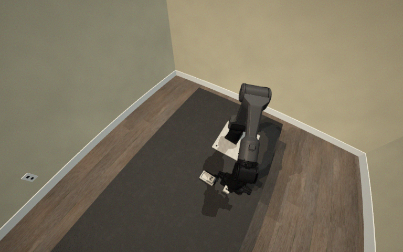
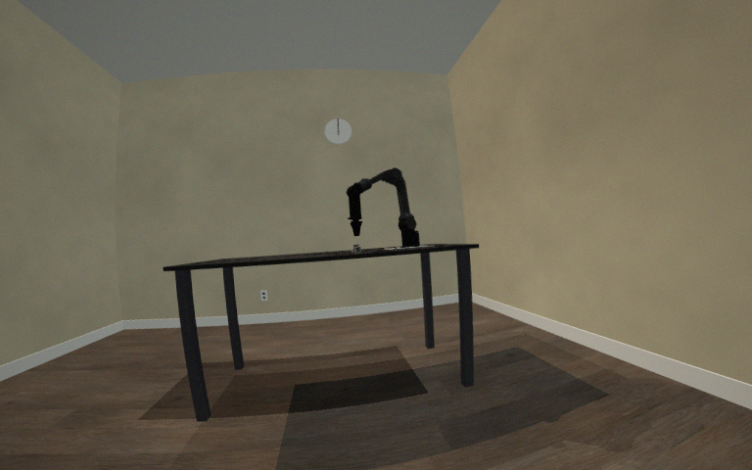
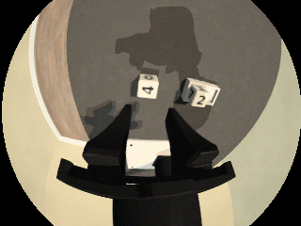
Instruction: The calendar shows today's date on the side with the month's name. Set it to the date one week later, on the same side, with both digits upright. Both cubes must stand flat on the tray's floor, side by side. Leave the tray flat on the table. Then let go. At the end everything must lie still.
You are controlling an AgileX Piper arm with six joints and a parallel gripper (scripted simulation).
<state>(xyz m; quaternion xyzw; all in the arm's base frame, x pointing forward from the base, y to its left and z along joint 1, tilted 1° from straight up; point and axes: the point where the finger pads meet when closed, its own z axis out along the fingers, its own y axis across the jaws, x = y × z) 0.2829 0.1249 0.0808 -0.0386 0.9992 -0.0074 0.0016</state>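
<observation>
The white tray lies 11 cm to the right of my hand, 8 cm below it and 1 cm ahead of it.
</observation>
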